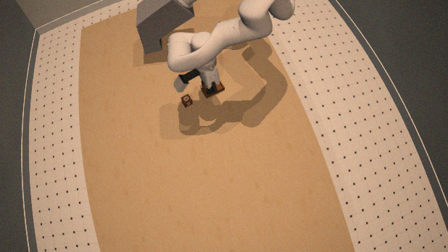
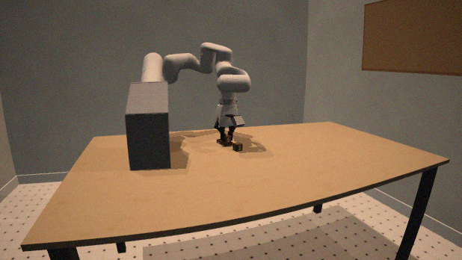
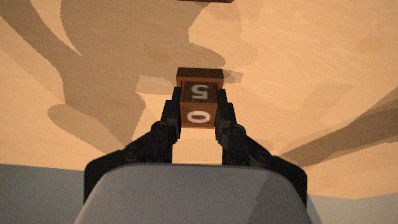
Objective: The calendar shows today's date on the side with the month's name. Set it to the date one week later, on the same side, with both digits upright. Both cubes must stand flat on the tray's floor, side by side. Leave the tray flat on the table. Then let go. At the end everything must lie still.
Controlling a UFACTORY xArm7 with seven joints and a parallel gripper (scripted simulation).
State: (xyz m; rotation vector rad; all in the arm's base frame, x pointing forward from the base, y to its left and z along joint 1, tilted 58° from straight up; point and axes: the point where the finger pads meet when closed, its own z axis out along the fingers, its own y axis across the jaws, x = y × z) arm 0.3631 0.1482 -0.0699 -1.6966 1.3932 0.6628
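My hand is 1 cm past the brown tray, 2 cm to the right of it and 3 cm above it.
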